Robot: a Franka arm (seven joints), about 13 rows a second.
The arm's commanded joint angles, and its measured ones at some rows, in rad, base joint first. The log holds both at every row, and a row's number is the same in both.
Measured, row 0:
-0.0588 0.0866 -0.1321 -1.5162 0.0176 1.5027 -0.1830
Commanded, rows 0 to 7:
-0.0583 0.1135 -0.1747 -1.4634 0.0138 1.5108 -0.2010
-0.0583 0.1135 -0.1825 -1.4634 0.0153 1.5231 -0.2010
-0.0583 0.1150 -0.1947 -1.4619 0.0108 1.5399 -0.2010
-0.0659 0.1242 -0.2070 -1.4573 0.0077 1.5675 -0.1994
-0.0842 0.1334 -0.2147 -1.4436 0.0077 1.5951 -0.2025
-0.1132 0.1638 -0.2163 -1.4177 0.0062 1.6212 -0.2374
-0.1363 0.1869 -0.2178 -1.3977 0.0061 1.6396 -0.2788
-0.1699 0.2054 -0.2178 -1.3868 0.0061 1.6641 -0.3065
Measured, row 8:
-0.1230 0.1448 -0.2149 -1.4515 0.0146 1.6392 -0.2512
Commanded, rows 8 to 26:
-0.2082 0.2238 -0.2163 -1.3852 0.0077 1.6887 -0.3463
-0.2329 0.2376 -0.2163 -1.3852 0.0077 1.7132 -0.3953
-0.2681 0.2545 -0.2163 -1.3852 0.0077 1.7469 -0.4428
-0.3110 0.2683 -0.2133 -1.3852 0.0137 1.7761 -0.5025
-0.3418 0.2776 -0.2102 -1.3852 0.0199 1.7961 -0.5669
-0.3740 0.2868 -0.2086 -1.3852 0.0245 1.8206 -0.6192
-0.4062 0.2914 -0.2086 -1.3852 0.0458 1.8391 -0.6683
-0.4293 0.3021 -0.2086 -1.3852 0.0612 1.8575 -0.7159
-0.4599 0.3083 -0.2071 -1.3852 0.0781 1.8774 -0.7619
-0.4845 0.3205 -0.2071 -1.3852 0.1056 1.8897 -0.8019
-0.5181 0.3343 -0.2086 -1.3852 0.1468 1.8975 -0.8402
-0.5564 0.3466 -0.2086 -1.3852 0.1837 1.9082 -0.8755
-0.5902 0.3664 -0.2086 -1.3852 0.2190 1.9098 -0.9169
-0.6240 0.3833 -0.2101 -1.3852 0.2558 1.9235 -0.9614
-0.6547 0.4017 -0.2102 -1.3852 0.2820 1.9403 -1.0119
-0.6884 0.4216 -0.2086 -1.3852 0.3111 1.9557 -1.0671
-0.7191 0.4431 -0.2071 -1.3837 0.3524 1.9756 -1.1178
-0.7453 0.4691 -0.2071 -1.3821 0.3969 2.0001 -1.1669
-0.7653 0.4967 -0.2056 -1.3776 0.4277 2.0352 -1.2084
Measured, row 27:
-0.7248 0.4396 -0.2175 -1.4129 0.3604 1.9897 -1.1334
